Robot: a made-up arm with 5 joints. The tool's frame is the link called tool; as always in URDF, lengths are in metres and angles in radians.
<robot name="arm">
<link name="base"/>
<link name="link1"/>
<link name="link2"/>
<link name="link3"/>
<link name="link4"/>
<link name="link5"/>
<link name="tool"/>
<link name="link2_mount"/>
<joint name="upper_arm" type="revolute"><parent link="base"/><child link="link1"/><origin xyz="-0.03 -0.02 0.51" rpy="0 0 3.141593"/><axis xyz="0 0 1"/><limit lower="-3.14" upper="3.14" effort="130" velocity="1.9"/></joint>
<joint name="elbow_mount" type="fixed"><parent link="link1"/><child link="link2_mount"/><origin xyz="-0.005 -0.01 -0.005"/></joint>
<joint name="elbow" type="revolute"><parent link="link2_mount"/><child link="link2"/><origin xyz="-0.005 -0.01 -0.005" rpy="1.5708 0 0"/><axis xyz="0 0 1"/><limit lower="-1.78" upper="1.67" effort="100" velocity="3.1"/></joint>
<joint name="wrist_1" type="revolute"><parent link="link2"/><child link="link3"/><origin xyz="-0.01 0.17 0.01" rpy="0 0 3.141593"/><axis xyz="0 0 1"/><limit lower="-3.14" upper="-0.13" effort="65" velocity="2.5"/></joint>
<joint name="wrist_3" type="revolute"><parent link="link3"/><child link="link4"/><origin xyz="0.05 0.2 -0.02" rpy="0 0 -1.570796"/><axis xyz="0 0 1"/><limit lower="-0.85" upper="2.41" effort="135" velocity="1"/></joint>
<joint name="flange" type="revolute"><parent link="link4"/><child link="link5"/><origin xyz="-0.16 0.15 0.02" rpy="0 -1.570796 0"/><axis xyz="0 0 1"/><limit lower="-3.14" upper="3.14" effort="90" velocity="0.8"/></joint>
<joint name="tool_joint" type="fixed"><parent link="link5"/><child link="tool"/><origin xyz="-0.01 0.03 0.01" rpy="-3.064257 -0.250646 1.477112"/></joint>
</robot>
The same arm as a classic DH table. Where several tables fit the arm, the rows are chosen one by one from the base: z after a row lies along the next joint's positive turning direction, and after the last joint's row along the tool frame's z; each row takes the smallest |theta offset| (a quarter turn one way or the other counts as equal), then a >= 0, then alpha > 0; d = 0 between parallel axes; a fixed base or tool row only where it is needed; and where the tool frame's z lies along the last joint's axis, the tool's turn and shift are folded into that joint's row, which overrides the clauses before.
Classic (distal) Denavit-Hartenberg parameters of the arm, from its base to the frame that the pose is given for. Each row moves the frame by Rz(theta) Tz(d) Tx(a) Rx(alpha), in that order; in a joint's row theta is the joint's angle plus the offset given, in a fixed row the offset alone. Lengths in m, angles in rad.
base (fixed): a -0.0361  alpha 0.0000  d 0.0000  theta_offset 0.5880
upper_arm: a 0.0100  alpha -1.5708  d 0.5000  theta_offset -0.5880
elbow: a 0.1703  alpha 0.0000  d 0.0000  theta_offset -1.5120
wrist_1: a -0.2062  alpha 0.0000  d 0.0000  theta_offset -0.3037
wrist_3: a -0.1500  alpha 1.5708  d 0.0300  theta_offset -1.3258
flange: a 0.0036  alpha 2.8795  d 0.2871  theta_offset -1.3617
tool (fixed): a 0.0000  alpha 0.0000  d 0.1213  theta_offset 1.8639
Joint limits (rad, base to tool): -3.1400..3.1400 -1.7800..1.6700 -3.1400..-0.1300 -0.8500..2.4100 -3.1400..3.1400

